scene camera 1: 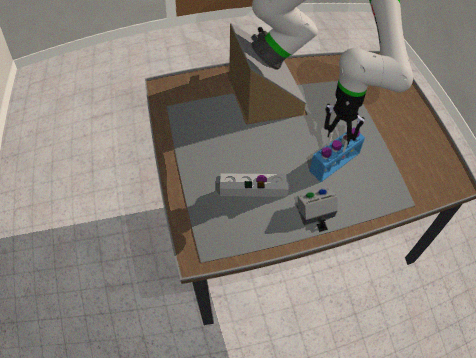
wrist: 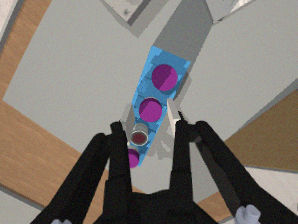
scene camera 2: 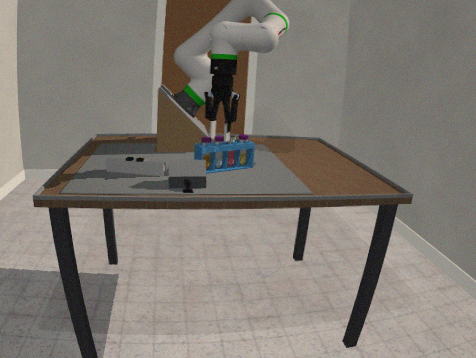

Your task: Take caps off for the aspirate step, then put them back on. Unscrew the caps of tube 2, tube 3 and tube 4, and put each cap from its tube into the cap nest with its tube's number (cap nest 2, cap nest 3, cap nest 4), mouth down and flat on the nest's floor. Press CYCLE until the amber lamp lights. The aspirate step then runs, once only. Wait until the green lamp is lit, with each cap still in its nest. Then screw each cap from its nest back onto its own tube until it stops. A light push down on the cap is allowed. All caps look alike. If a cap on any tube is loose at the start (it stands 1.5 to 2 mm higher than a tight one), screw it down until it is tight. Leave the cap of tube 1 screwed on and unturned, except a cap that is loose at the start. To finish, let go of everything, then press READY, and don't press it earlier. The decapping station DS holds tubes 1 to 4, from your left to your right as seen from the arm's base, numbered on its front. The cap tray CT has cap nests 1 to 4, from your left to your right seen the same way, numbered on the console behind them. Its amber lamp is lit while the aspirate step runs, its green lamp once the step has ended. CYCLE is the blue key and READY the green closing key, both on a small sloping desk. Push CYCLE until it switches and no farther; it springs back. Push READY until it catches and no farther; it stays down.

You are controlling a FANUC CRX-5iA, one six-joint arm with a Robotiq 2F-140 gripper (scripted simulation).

Scene:
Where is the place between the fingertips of the gripper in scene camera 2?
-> At 219, 139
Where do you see a small sloping desk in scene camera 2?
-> At 187, 174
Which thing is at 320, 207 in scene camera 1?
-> A small sloping desk.

